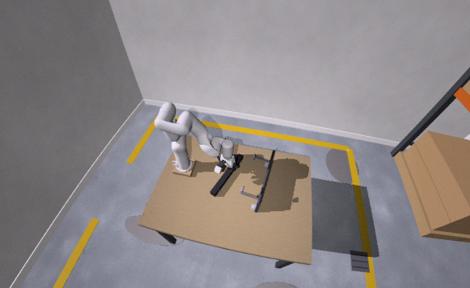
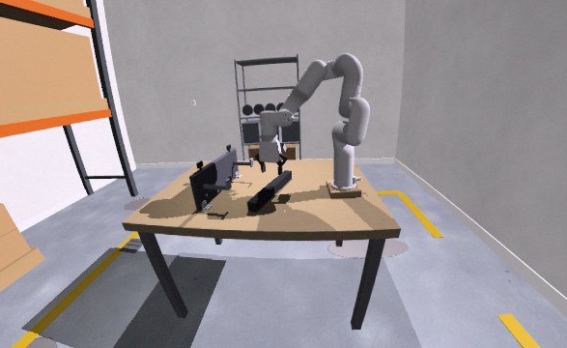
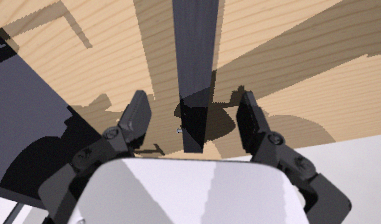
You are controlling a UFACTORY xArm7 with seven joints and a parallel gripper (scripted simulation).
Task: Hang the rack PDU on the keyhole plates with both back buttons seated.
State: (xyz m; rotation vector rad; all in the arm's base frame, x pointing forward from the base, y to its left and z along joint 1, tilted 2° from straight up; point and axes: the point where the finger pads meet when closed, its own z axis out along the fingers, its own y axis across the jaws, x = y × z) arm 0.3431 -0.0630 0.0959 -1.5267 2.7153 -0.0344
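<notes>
My gripper is now 1 cm short of the rack PDU, 1 cm to the left of it and 9 cm above it. From my hand the other things lie so: panel: 28 cm ahead, 8 cm to the right, 3 cm below.
</notes>
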